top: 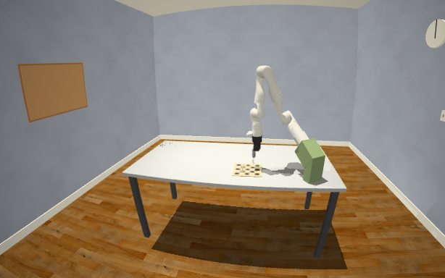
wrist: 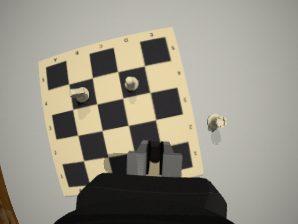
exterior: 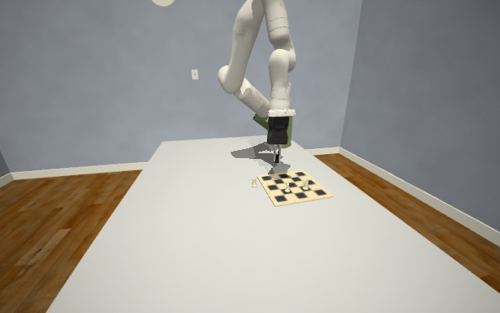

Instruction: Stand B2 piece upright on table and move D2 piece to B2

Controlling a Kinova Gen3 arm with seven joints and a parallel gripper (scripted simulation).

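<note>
My gripper is now 60 mm short of the small chessboard, 30 mm to the right of it and 110 mm above it. The rest, counted from my hand: black piece 10 mm below; then pale piece 20 mm behind, 90 mm to the right, 100 mm below.
</note>
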